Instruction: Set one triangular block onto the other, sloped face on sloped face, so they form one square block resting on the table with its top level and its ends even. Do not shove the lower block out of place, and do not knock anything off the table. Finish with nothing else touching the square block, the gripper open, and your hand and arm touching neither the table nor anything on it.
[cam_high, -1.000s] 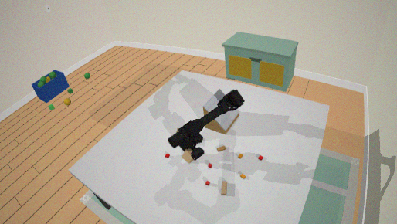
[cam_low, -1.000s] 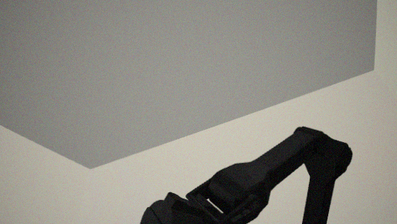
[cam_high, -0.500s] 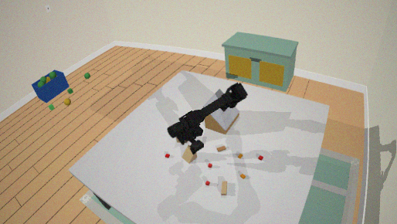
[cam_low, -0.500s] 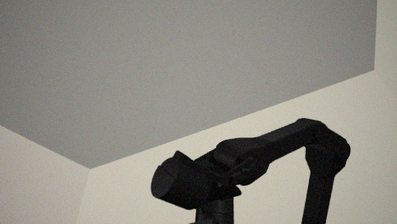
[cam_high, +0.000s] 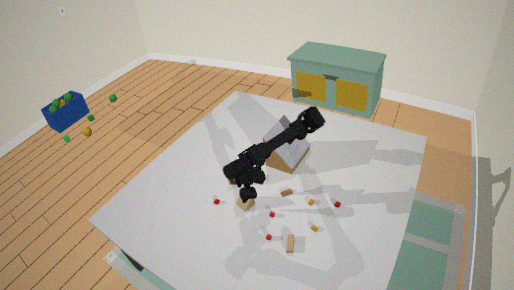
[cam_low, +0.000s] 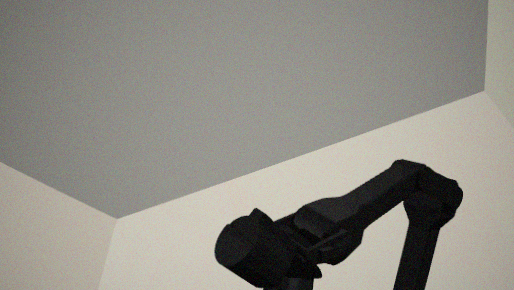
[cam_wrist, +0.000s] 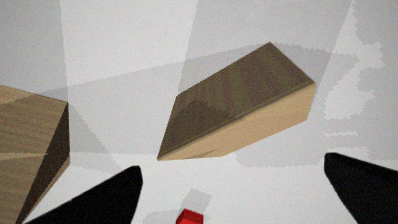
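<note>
My gripper tip is now 10 mm past the wooden triangular block, 20 mm to the right of it and 30 mm above it.
</note>
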